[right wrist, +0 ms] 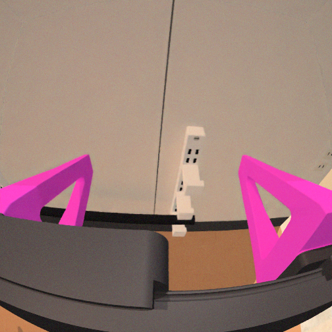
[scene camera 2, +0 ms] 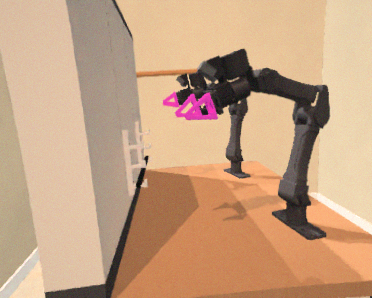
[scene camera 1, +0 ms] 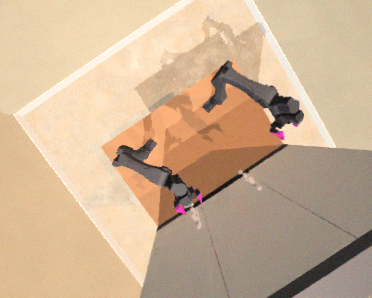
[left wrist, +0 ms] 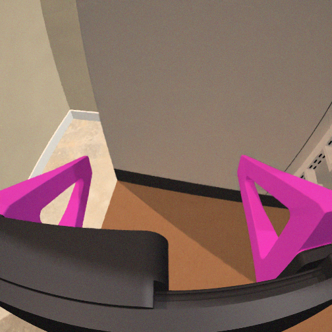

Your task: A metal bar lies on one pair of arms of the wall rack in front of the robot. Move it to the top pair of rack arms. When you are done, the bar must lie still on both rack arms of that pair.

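The wall rack [scene camera 1: 250,180] [scene camera 2: 126,150] [right wrist: 194,132] has two white uprights with short arms at three heights. The dark metal bar [scene camera 2: 142,171] [right wrist: 115,215] lies level along the wall, apparently on the lowest pair of arms; its end shows just beside the upright in the right wrist view. In scene camera 1 it cannot be told from the dark wall base. My left gripper [scene camera 1: 287,130] [scene camera 2: 200,111] [left wrist: 164,163] is open and empty, off beyond the rack's right end in scene camera 1. My right gripper [scene camera 1: 190,204] [scene camera 2: 175,101] [right wrist: 165,163] is open and empty, above and in front of the other upright.
The grey wall panel [scene camera 1: 300,200] [left wrist: 200,75] stands along the front edge of the orange table top [scene camera 1: 235,125] [scene camera 2: 210,260]. A black strip [left wrist: 150,181] runs along the panel's foot. An orange-brown rail [scene camera 2: 165,73] shows behind the arms in scene camera 2.
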